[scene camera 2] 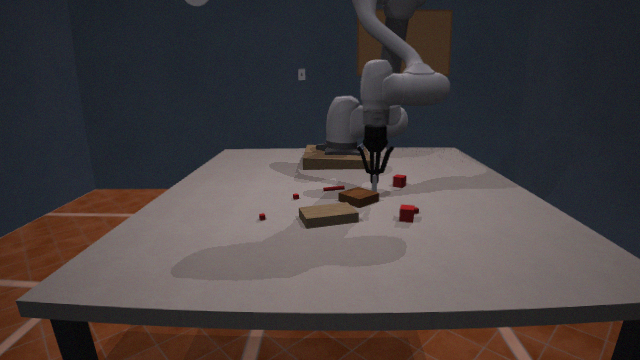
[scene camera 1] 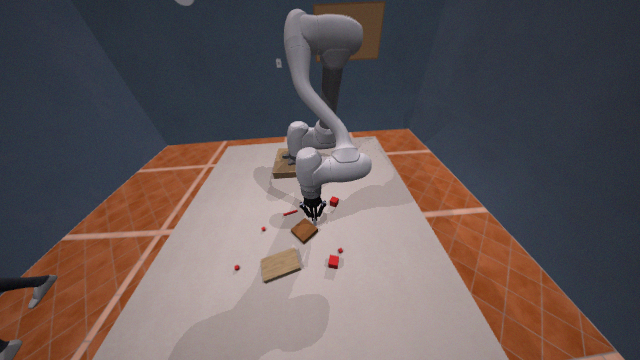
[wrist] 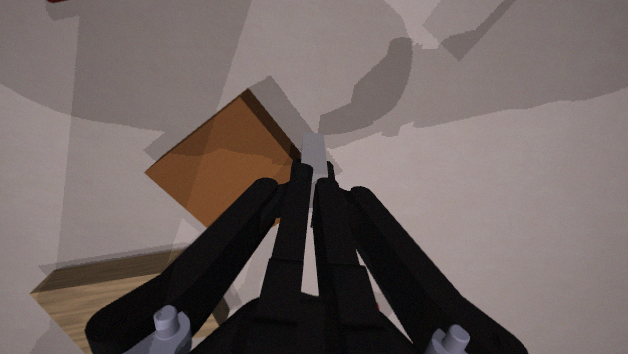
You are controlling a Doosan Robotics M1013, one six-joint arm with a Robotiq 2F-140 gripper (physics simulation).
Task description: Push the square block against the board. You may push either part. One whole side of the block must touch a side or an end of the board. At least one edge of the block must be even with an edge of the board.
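Frame: origin at the arm's base, x ahead, y left, z up, level; metres.
Seen in the pictures: gripper, between the fingertips: (scene camera 2: 374, 192) (scene camera 1: 315, 223) (wrist: 311, 149); arm's base, origin of its link: (scene camera 2: 341, 151).
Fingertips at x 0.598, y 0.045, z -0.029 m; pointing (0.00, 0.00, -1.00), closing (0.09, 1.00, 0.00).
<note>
Offsets run from my fingertips to a thing's middle.
The brown square block {0.028 m ahead, 0.059 m right, 0.006 m down} (scene camera 1: 304, 231) (scene camera 2: 358, 197) (wrist: 215, 155) lies flat on the table, turned so that a corner points toward the scene cameras. The light wooden board {0.184 m ahead, 0.178 m right, 0.006 m down} (scene camera 1: 281, 265) (scene camera 2: 328, 215) (wrist: 115, 302) lies flat in front of it and a little to the left, with a gap between them. The board is turned at a different angle from the block. My gripper (scene camera 1: 315, 222) (scene camera 2: 374, 186) (wrist: 311, 149) is shut and empty. Its fingertips are low at the block's back right side, very close to it; whether they touch is not clear. The fingers hide the block's right corner in the wrist view.
A red cube {0.133 m back, 0.129 m left, 0.001 m down} (scene camera 1: 334, 201) (scene camera 2: 399, 181) lies behind on the right, another red cube {0.212 m ahead, 0.056 m left, 0.001 m down} (scene camera 1: 333, 261) (scene camera 2: 407, 213) at the front right beside a small red piece {0.160 m ahead, 0.099 m left, 0.013 m down} (scene camera 1: 340, 250). A red rod {0.107 m back, 0.131 m right, 0.014 m down} (scene camera 1: 290, 213) (scene camera 2: 334, 188) and two tiny red pieces {0.021 m back, 0.275 m right, 0.013 m down} (scene camera 1: 263, 229) {0.166 m ahead, 0.377 m right, 0.013 m down} (scene camera 1: 237, 267) lie left.
</note>
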